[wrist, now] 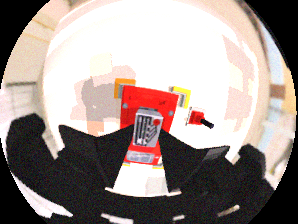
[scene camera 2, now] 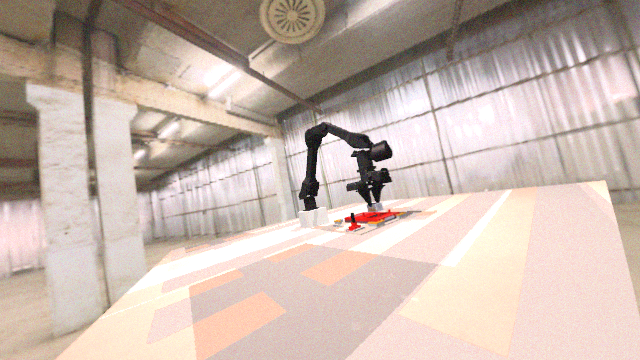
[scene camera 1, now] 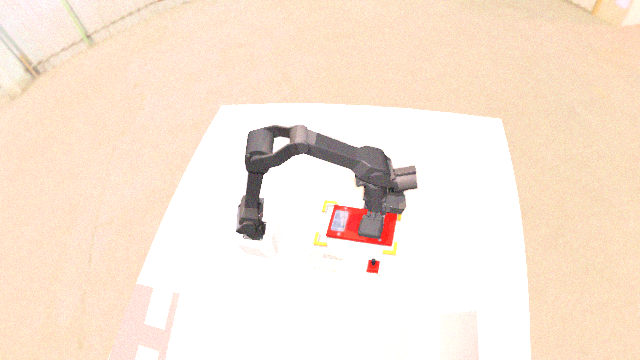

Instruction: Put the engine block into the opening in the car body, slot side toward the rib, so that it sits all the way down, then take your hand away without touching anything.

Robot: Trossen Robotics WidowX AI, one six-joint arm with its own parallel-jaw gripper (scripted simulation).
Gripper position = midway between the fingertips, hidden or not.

Note:
My gripper (scene camera 1: 375, 220) carries a grey engine block (wrist: 147, 125). I also see a red car body (wrist: 133, 98).
My gripper is seen too in the wrist view (wrist: 146, 129) and in scene camera 2 (scene camera 2: 374, 205).

